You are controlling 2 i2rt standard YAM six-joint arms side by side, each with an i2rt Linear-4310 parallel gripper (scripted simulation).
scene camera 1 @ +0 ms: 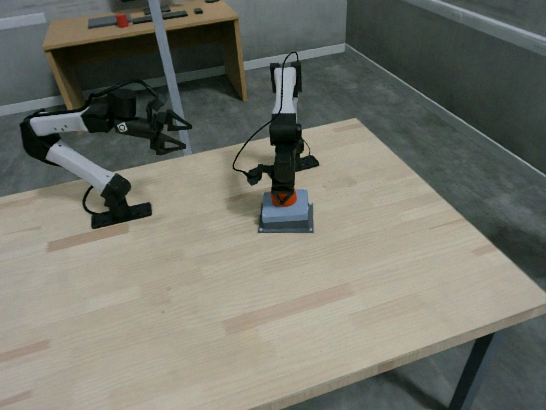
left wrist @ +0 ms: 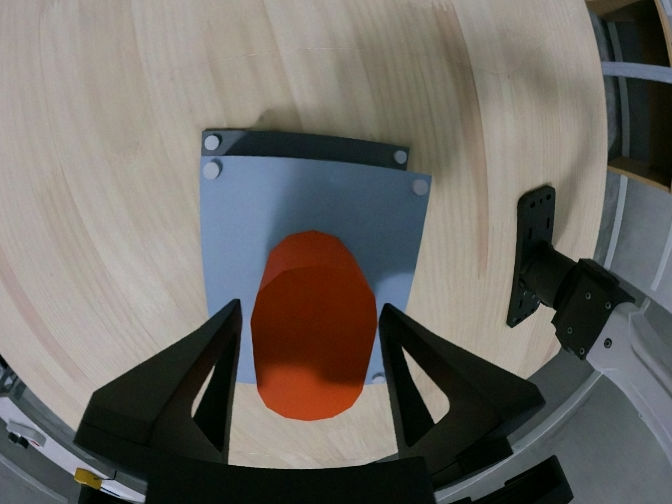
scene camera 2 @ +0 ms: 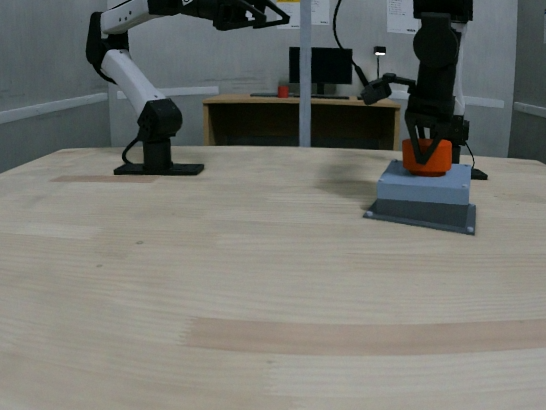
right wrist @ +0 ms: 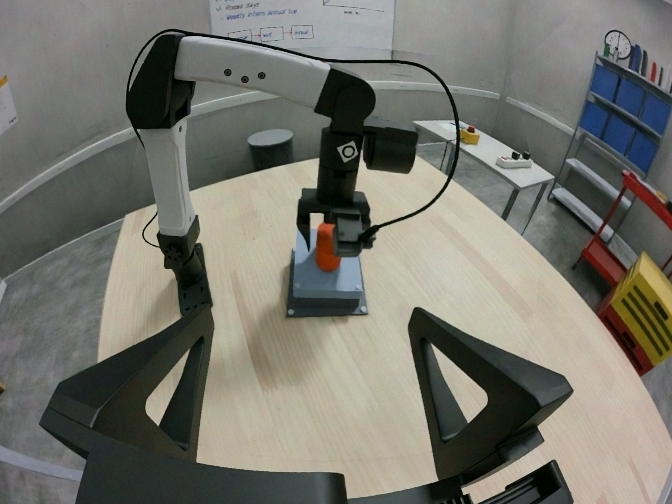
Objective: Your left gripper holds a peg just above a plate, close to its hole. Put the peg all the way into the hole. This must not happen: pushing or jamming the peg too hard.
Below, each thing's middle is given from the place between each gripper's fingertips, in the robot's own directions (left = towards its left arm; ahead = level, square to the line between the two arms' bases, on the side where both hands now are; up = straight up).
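The orange peg (scene camera 2: 441, 160) is 20 mm below my left hand (scene camera 2: 423, 157) and 10 mm to the left of it. There is a blue-grey plate too (scene camera 2: 400, 184), and that plate sits 50 mm below my left hand and 10 mm to the left of it.
Measured from my right hand (scene camera 2: 278, 20), the orange peg is 230 mm below, 240 mm to the left and 130 mm ahead. As for the blue-grey plate, I find it 260 mm below my right hand, 250 mm to the left of it and 130 mm ahead of it.
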